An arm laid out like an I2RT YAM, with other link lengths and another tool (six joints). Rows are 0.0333 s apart.
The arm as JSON. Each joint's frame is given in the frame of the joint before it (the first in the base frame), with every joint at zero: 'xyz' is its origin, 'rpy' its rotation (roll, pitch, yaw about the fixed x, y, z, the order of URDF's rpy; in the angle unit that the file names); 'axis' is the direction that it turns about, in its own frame. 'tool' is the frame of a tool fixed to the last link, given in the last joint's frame.
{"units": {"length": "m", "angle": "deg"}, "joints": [
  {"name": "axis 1", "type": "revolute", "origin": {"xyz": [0.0, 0.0, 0.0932], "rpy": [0.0, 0.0, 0.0]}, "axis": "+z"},
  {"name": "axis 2", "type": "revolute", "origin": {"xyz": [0.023, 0.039, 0.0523], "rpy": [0.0, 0.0, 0.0]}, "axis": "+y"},
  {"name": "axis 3", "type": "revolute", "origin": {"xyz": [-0.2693, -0.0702, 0.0], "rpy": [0.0, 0.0, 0.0]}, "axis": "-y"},
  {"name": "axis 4", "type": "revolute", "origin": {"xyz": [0.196, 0.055, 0.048], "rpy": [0.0, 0.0, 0.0]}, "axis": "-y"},
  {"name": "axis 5", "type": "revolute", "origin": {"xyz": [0.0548, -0.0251, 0.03], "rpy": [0.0, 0.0, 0.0]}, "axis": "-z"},
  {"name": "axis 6", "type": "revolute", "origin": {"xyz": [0.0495, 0.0, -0.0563], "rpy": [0.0, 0.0, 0.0]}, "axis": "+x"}
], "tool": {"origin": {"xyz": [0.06, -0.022, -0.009], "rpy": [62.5, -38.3, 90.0]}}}
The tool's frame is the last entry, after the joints.
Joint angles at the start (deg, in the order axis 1, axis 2, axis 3, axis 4, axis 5, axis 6):
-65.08, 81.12, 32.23, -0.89, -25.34, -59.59
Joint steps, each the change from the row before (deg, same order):
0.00, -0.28, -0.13, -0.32, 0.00, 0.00
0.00, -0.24, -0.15, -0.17, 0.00, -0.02
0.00, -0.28, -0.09, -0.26, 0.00, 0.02
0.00, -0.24, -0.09, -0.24, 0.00, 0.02
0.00, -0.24, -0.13, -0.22, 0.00, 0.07
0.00, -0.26, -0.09, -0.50, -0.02, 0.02
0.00, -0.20, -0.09, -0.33, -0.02, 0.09
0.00, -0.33, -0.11, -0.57, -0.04, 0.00
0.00, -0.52, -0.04, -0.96, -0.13, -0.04
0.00, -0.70, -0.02, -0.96, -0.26, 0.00
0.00, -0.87, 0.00, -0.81, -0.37, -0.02
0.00, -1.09, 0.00, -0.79, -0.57, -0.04
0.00, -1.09, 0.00, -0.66, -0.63, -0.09
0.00, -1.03, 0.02, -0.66, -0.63, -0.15
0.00, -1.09, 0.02, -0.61, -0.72, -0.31
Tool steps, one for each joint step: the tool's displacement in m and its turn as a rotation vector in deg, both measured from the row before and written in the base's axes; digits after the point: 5 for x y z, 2 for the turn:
-0.00058, 0.00126, -0.00006, 0.15, 0.07, 0.00
-0.00046, 0.00101, -0.00005, 0.06, 0.04, 0.01
-0.00046, 0.00098, 0.00021, 0.08, 0.02, -0.01
-0.00043, 0.00093, 0.00009, 0.09, 0.03, -0.01
-0.00050, 0.00104, -0.00008, 0.14, 0.02, -0.05
-0.00066, 0.00150, -0.00026, 0.32, 0.12, 0.00
-0.00051, 0.00113, -0.00023, 0.26, 0.05, -0.05
-0.00074, 0.00177, -0.00020, 0.33, 0.12, 0.03
-0.00087, 0.00248, 0.00023, 0.45, 0.12, 0.11
-0.00068, 0.00261, 0.00100, 0.34, -0.07, 0.16
-0.00035, 0.00241, 0.00195, 0.06, -0.28, 0.24
-0.00007, 0.00269, 0.00281, -0.11, -0.52, 0.38
0.00014, 0.00252, 0.00301, -0.24, -0.60, 0.46
0.00017, 0.00247, 0.00288, -0.25, -0.56, 0.50
0.00036, 0.00253, 0.00321, -0.43, -0.62, 0.67

